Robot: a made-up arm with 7 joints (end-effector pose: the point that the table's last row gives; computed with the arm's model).
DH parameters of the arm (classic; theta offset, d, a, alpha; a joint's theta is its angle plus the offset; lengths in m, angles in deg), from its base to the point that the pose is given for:
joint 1: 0 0.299 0 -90
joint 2: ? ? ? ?
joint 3: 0 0.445 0.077 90
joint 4: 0 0 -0.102 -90
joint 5: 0 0.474 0 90
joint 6: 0 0 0.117 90
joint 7: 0 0 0 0
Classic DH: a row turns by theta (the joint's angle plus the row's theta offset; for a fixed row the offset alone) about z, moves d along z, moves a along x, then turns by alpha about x.
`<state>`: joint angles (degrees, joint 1 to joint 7).
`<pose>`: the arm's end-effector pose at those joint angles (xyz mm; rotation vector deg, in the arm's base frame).
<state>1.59 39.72 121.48 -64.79 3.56 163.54 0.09</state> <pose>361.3 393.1 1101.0 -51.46 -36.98 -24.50</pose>
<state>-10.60 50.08 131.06 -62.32 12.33 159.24 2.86</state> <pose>549.1 247.7 1063.3 -46.90 -21.42 -15.07</pose>
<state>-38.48 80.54 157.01 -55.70 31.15 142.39 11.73</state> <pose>779.5 -351.0 815.1 -8.88 -4.00 -1.86</pose>
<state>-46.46 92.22 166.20 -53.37 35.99 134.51 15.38</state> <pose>746.2 -570.5 663.5 7.53 -8.02 -3.36</pose>
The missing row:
joint 2: 0 0 0 90
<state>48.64 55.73 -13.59 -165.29 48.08 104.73 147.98</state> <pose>149.1 14.4 -24.8 -9.63 -84.90 -2.23</pose>
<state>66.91 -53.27 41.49 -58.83 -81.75 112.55 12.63</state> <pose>-526.3 -273.1 1088.7 -53.81 -18.65 -158.83</pose>
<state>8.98 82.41 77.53 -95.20 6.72 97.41 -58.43</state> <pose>413.8 732.5 219.9 -31.47 -88.51 38.52</pose>
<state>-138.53 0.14 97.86 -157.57 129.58 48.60 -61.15</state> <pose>365.9 -235.8 282.8 -33.95 19.14 -56.69</pose>
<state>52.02 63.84 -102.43 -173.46 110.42 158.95 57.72</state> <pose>63.9 -198.5 400.6 -38.33 -158.16 74.55</pose>
